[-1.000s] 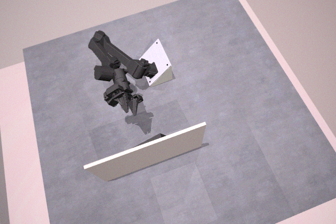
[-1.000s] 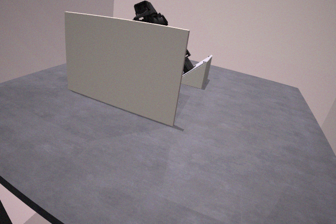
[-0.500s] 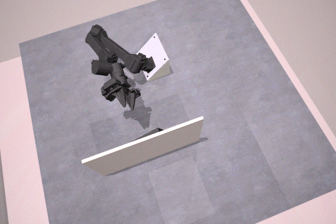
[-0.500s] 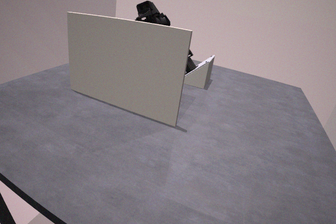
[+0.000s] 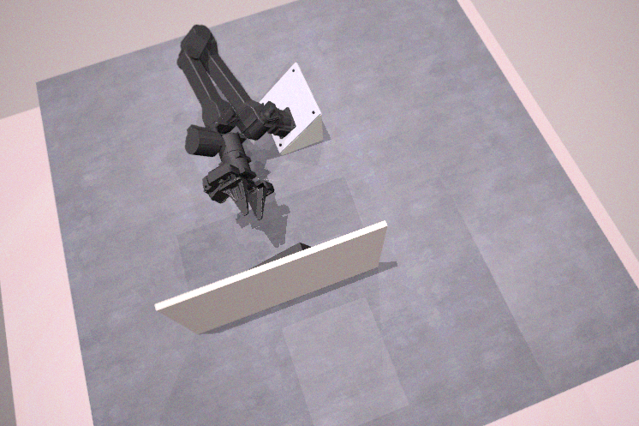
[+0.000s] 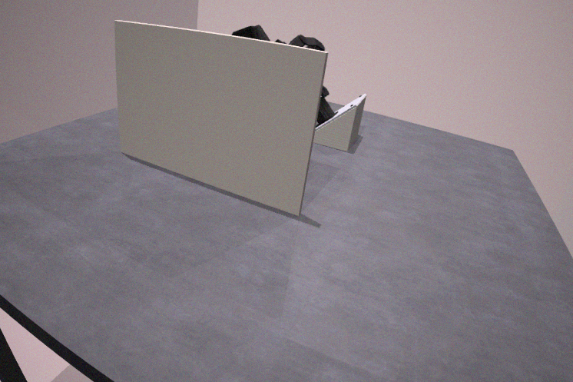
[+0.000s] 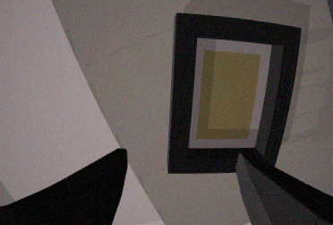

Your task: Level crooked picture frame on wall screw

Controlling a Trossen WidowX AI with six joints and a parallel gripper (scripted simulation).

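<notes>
Now: gripper tip 130 mm short of the picture frame, 30 mm to the right of it and 50 mm above it. From my gripper tip the other things lie so: wall panel 140 mm ahead, 10 mm to the left, 60 mm below.
</notes>
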